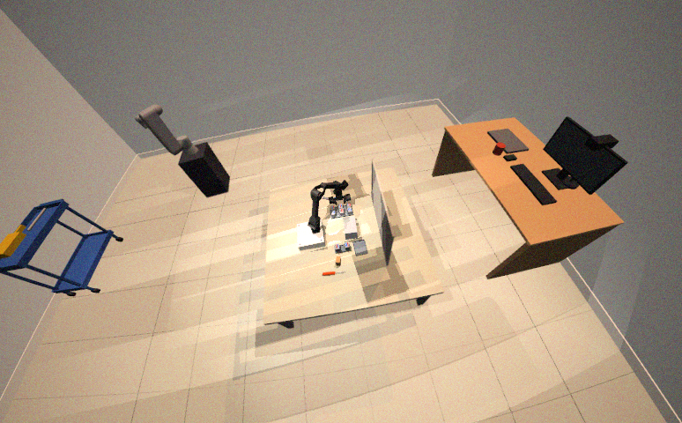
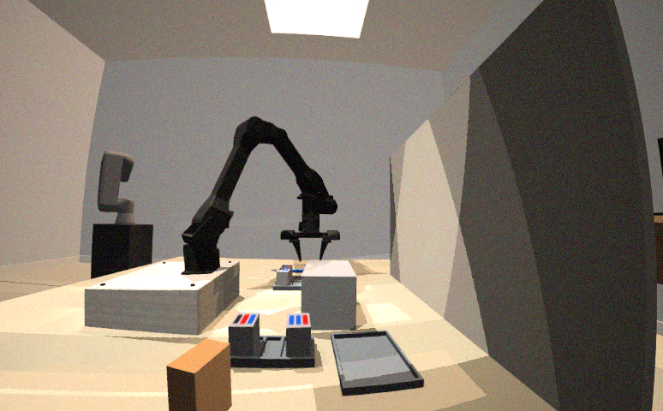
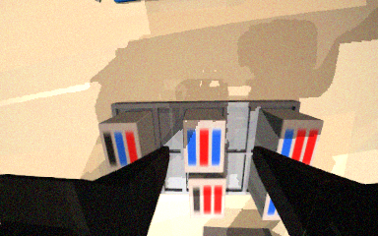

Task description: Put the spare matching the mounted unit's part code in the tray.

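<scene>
Right now my gripper tip is 430 mm to the left of the dark grey tray, 60 mm above it and 50 mm short of it. The rest, counted from my gripper tip: tall grey panel (290 mm to the right, 260 mm ahead, 160 mm above); then brown box (500 mm to the right, 150 mm behind, 30 mm below).
</scene>
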